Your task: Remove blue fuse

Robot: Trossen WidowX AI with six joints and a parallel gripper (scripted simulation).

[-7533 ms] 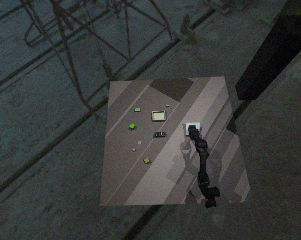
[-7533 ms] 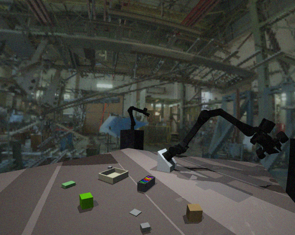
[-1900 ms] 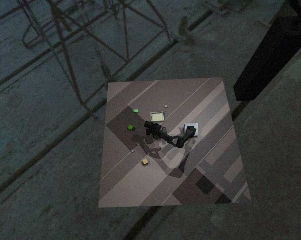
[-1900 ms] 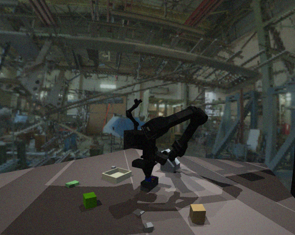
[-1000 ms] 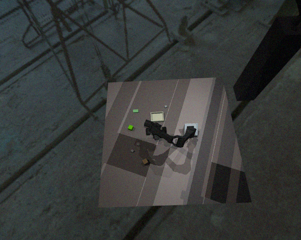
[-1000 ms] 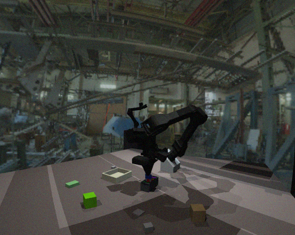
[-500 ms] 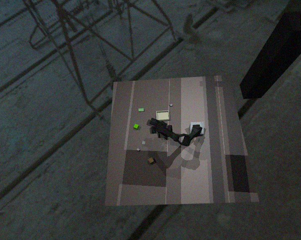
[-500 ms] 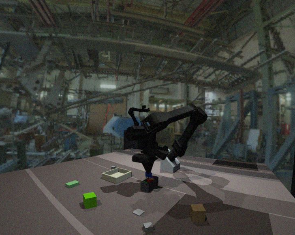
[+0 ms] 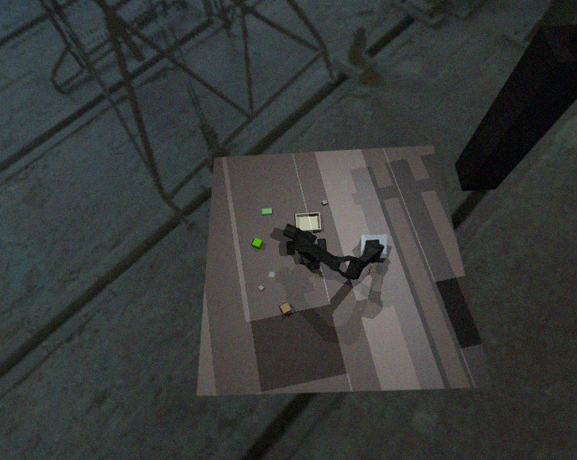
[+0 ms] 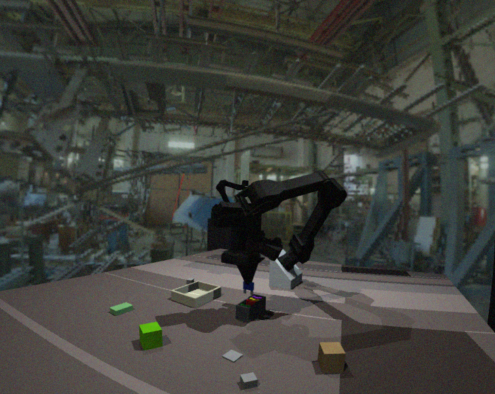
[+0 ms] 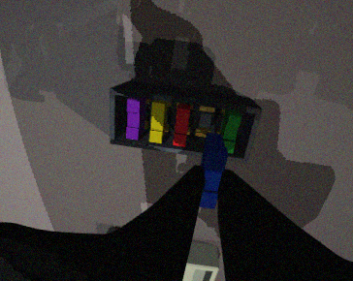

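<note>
My gripper tip is now 200 mm to the left of the tray, 90 mm above it and 20 mm past it. Round my gripper tip: blue fuse 10 mm below; bright green cube 250 mm ahead, 90 mm to the right, 70 mm below; tan cube 250 mm to the left, 110 mm ahead, 70 mm below.
</note>
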